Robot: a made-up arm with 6 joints.
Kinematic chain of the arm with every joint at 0, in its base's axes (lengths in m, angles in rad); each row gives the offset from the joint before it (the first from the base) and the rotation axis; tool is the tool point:
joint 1: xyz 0 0 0.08 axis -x
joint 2: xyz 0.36 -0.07 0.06 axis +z
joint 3: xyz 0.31 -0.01 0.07 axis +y
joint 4: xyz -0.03 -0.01 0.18 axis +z
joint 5: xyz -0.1 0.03 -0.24 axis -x
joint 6: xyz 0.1 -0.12 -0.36 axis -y
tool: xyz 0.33 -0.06 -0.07
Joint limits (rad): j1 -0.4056..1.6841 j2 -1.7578..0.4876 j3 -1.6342..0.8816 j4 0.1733..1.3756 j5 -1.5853..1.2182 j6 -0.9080..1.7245
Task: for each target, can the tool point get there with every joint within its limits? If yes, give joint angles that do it. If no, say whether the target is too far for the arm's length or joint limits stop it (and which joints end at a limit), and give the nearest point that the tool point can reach.
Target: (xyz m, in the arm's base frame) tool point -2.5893 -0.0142 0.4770
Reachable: no: too far | nearest point -0.3736 -0.0186 0.5994 | short by 2.219 m
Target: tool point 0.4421 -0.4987 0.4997
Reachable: yes | joints 0.6321 -1.2835 -0.1371 0.4170 0.2846 1.0117
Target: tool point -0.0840 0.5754 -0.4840
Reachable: no: joint limits stop it (at a limit: joint 2, joint 3, joint 5, joint 6) | nearest point 0.0731 0.3982 -0.3104 | short by 0.294 m
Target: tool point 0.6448 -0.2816 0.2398
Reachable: yes | joints 0.7429 -0.7522 0.1901 1.1031 -0.5692 1.5054
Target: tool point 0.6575 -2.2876 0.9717
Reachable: no: too far | nearest point 0.4942 -1.0690 0.4967 | short by 1.318 m
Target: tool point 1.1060 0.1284 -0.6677
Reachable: no: joint limits stop it (at a limit: joint 1, joint 2, joint 3, joint 6) | nearest point 1.0765 0.1261 -0.6245 | short by 0.052 m
